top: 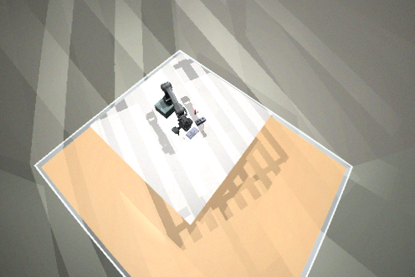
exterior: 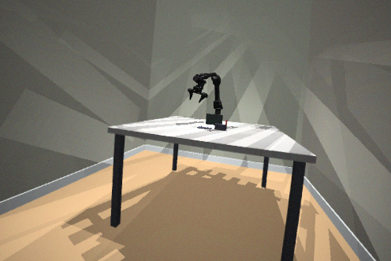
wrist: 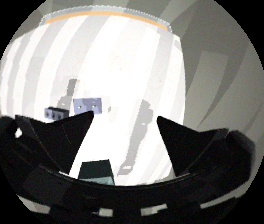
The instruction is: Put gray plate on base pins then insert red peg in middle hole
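My gripper tip is 25 cm to the right of the gray plate, 19 cm above it and 6 cm past it. From my gripper tip the other things lie so: base: 22 cm below, 11 cm to the left, 2 cm behind; red peg: 27 cm to the left, 19 cm below, 16 cm behind.
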